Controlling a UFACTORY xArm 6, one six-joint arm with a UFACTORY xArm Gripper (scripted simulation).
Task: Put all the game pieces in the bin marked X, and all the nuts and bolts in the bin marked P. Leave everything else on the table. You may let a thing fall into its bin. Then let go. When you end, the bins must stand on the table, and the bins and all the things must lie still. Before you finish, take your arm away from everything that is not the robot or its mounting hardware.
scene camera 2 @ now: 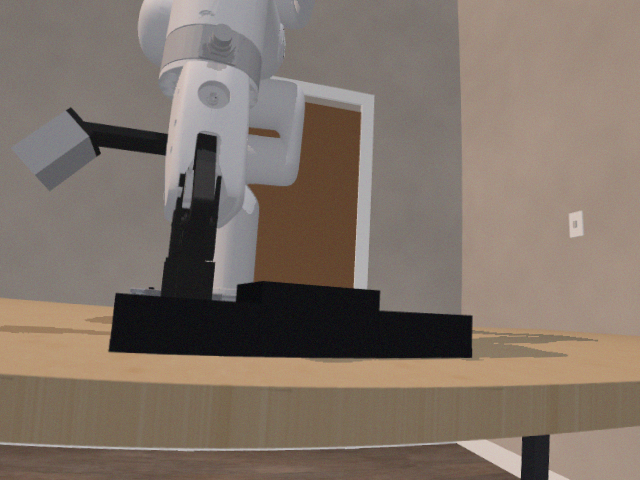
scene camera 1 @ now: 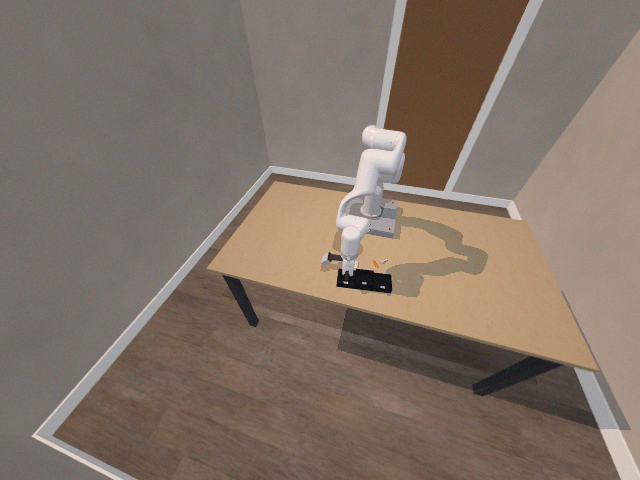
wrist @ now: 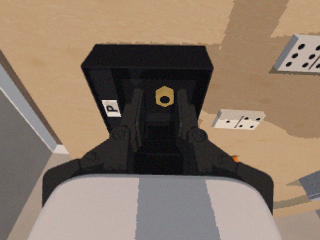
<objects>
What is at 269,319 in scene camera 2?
A black bin.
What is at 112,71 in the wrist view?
A black bin.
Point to a black bin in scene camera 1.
367,280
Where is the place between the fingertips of my gripper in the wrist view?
160,101
</objects>
